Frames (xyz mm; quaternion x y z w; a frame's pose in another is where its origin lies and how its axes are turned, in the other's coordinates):
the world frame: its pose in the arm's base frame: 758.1 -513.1 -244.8 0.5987 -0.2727 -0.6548 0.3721
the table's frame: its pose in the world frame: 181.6 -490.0 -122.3 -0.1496 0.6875 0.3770 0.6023
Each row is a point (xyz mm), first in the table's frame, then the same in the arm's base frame.
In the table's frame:
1: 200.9 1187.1 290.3
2: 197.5 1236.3 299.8
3: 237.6 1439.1 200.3
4: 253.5 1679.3 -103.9
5: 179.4 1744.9 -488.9
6: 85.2 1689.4 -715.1
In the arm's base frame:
1: 759.0 -484.3 472.4
2: 745.7 -488.1 520.6
3: 729.9 -360.3 710.6
4: 662.2 -29.6 901.7
5: 537.9 347.9 893.5
6: 436.7 551.8 787.3

